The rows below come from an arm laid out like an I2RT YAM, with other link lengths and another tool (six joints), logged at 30 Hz.
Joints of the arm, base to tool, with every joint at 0 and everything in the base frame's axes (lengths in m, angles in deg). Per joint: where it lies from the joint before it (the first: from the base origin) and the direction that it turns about. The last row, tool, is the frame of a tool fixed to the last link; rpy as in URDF.
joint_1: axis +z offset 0 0 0.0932
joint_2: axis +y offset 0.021 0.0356 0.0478
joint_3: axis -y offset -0.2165 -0.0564 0
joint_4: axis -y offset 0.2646 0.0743 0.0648
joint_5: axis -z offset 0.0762 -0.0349 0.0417
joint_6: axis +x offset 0.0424 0 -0.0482
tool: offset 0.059 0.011 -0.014 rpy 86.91 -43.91 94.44
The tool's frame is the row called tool.
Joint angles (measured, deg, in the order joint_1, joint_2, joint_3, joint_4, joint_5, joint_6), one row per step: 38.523 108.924 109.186 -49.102 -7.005 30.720; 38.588 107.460 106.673 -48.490 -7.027 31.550; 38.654 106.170 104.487 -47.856 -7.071 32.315; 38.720 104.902 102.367 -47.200 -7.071 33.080; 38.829 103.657 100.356 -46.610 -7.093 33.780; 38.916 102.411 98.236 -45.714 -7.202 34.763; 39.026 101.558 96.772 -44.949 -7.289 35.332
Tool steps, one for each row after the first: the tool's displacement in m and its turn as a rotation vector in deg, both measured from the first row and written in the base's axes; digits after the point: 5 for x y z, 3 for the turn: -0.00435 -0.00264 -0.00375 0.100 0.768 -0.543; -0.00813 -0.00479 -0.00680 0.290 1.376 -1.024; -0.01176 -0.00693 -0.00969 0.494 1.910 -1.535; -0.01567 -0.00885 -0.01228 0.692 2.406 -1.942; -0.01915 -0.01044 -0.01503 1.187 2.936 -2.523; -0.02159 -0.01107 -0.01680 1.575 3.149 -2.781
